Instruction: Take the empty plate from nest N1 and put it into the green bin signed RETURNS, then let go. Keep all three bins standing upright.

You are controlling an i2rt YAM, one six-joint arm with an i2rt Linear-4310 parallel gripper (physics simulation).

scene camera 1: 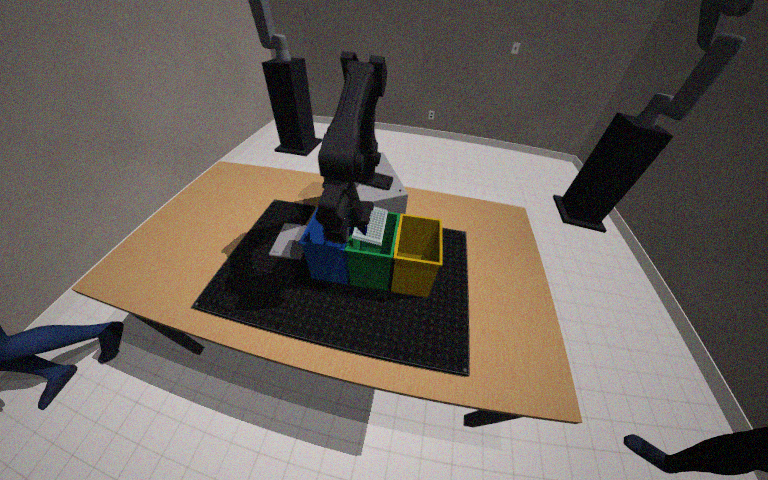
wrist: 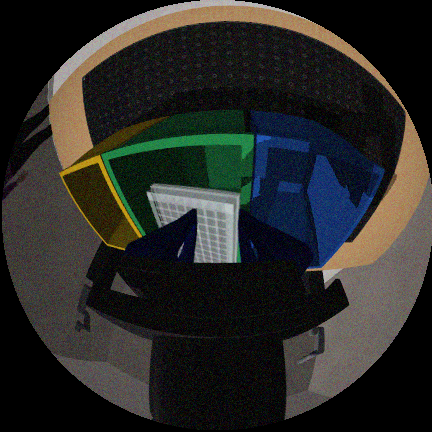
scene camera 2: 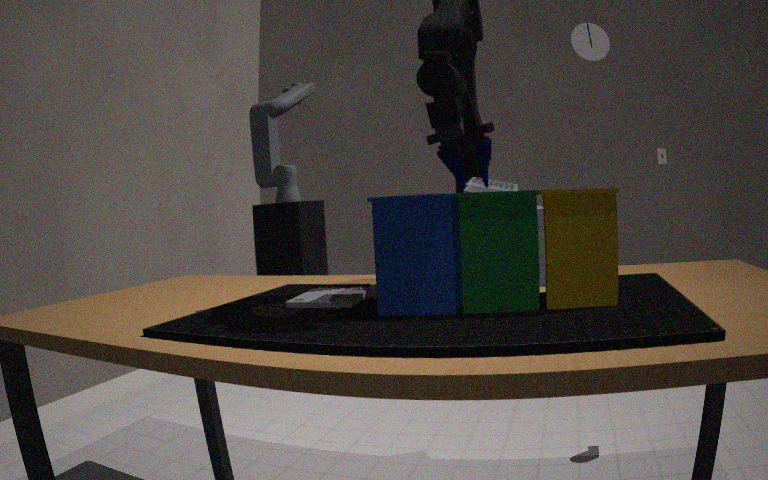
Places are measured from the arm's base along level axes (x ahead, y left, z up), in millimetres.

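Pixels of known places: gripper, fingertip midpoint: (scene camera 1: 359,232) (wrist: 217,214) (scene camera 2: 475,189); arm's base, origin of the base link: (scene camera 1: 366,178).
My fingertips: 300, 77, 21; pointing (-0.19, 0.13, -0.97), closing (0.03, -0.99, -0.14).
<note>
Ahead of a thing's pixels: the offset from my fingertips to its top centre, as dx, dy, dz. Level surfaces: height alone.
The white gridded plate @[-45, +20, +25] (scene camera 1: 373,225) (scene camera 2: 502,186) (wrist: 220,222) is tilted at the mouth of the green bin @[-27, +36, -5] (scene camera 1: 369,272) (scene camera 2: 499,254) (wrist: 180,142). Its upper part shows above the rim in scene camera 2; its lower part is hidden there. My gripper (scene camera 1: 359,228) (scene camera 2: 474,184) (wrist: 217,214) is shut on the plate's near part. The blue bin @[-14, -95, -5] (scene camera 1: 327,264) (scene camera 2: 414,254) (wrist: 336,200) and yellow bin @[-41, +168, -5] (scene camera 1: 415,278) (scene camera 2: 580,249) (wrist: 90,200) flank the green one, all upright. A pale nest @[-51, -289, -170] (scene camera 1: 285,242) (scene camera 2: 322,297) lies left of the blue bin, partly hidden. No lettering is readable.
The bins stand close in a row on the black mat @[dz -185] (scene camera 1: 396,328) (scene camera 2: 453,341) (wrist: 225,55), on the wooden table @[dz -198] (scene camera 1: 509,316) (scene camera 2: 141,302). The arm's pale base (scene camera 1: 389,198) is behind the bins. Black pedestals (scene camera 1: 288,104) (scene camera 1: 614,164) with other arms stand beyond the table.
</note>
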